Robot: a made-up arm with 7 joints.
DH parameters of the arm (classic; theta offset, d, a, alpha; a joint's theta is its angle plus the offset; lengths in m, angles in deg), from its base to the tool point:
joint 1: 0 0.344 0 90
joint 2: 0 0.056 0 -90
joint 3: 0 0.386 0.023 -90
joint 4: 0 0.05 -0.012 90
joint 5: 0 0.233 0 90
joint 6: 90 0.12 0.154 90
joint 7: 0 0.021 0 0
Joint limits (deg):
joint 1: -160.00..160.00
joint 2: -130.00..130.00
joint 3: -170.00..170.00
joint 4: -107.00..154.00
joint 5: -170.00..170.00
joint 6: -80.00..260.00
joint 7: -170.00..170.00
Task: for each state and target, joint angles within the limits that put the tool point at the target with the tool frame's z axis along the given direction. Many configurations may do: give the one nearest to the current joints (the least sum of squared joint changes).
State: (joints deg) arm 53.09 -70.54 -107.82 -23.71 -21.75 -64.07 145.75
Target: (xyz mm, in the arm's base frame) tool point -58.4 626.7 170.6 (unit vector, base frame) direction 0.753 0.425 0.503
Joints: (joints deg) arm 75.29 -102.29 -118.13 -56.93 -16.43 -26.14 145.75
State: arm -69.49 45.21 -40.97 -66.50 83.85 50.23 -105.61
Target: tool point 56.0 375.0 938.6 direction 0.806 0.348 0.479
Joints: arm -107.11 22.70 -37.47 -43.00 97.70 70.99 -105.61
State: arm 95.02 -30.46 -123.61 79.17 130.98 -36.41 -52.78
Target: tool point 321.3 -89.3 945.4 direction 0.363 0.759 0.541
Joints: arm 89.58 -24.72 -164.44 67.99 152.01 -1.33 -52.78
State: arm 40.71 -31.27 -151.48 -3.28 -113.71 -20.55 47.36
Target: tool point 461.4 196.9 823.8 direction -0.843 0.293 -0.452
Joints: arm 14.00 -40.63 -140.98 -0.43 -100.47 -55.94 47.36
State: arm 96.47 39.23 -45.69 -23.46 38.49 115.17 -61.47
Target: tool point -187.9 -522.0 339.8 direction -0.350 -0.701 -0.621
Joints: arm 53.71 77.78 -13.19 -18.68 32.31 124.80 -61.47
